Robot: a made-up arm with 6 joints.
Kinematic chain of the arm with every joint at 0, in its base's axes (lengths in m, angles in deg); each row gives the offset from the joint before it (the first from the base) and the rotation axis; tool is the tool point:
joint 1: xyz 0 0 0.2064 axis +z
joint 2: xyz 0 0.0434 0 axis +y
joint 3: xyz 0 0 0.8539 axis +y
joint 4: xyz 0 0 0.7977 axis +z
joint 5: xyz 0 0 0 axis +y
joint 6: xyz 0 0 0.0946 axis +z
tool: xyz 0 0 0
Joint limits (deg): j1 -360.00..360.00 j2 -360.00..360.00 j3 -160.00..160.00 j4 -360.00..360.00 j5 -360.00..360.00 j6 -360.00..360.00
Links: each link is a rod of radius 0.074 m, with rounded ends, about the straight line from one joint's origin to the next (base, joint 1, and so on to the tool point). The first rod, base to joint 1, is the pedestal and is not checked.
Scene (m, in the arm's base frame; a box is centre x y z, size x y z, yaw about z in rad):
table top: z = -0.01
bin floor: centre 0.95 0.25 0 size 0.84 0.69 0.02 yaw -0.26
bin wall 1: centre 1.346 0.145 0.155 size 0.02 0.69 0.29 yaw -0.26
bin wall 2: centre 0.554 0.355 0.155 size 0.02 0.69 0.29 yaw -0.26
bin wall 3: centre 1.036 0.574 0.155 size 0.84 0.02 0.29 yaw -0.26
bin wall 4: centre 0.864 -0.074 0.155 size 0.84 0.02 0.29 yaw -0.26
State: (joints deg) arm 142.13 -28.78 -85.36 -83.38 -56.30 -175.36
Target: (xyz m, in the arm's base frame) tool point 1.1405 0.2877 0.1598
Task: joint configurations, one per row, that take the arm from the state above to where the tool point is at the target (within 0.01 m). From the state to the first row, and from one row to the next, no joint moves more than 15 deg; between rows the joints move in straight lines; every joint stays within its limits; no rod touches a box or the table.
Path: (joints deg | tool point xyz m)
1: 156.59 -28.74 -85.94 -83.20 -55.64 -175.36 | 1.0349 -0.5798 0.5913
2: 171.05 -28.71 -86.52 -83.03 -54.97 -175.36 | 1.1439 -0.3019 0.5837
3: 185.50 -28.67 -87.10 -82.85 -54.31 -175.36 | 1.1796 -0.0066 0.5762
4: 199.96 -28.63 -87.68 -82.67 -53.65 -175.36 | 1.1405 0.2876 0.5688
5: 199.94 -37.07 -90.24 -82.45 -53.18 -175.36 | 1.1574 0.2939 0.3619
6: 199.91 -45.50 -92.79 -82.22 -52.72 -175.36 | 1.1405 0.2876 0.1599

